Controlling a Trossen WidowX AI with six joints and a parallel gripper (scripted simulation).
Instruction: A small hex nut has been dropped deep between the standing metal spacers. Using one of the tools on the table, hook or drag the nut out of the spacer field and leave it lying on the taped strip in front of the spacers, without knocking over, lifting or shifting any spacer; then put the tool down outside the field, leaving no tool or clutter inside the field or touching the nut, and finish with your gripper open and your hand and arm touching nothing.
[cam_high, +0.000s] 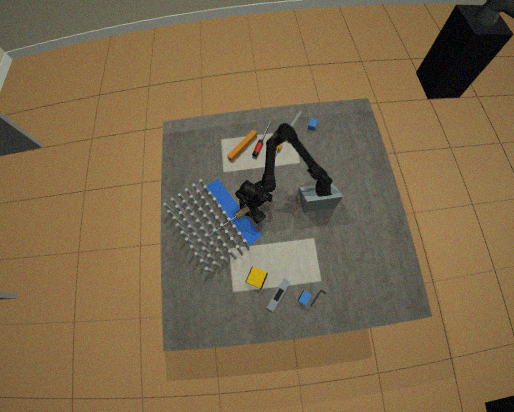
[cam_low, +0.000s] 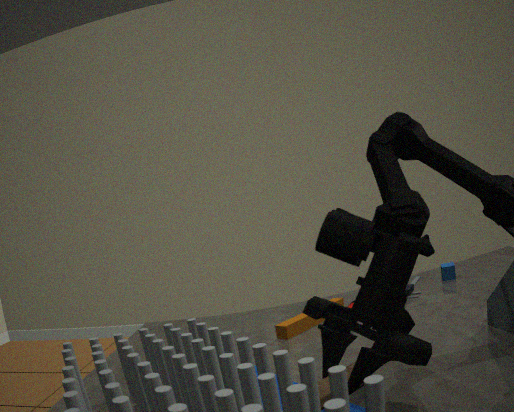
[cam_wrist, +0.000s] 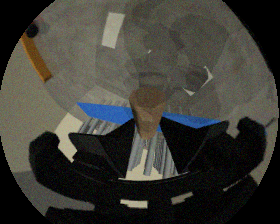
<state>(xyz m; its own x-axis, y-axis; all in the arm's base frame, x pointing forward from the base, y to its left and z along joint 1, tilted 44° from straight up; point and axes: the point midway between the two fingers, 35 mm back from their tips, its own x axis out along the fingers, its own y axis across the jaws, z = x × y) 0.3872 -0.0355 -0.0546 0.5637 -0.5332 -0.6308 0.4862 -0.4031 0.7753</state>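
My gripper tip is now 60 mm short of the blue taped strip, 20 mm to the left of it and 20 mm above it. The rest, counted from my gripper tip: hook tool: 90 mm ahead, 50 mm to the left, 10 mm below; then yellow block: 340 mm to the left, 40 mm behind; then orange bar: 400 mm to the right, 30 mm behind.
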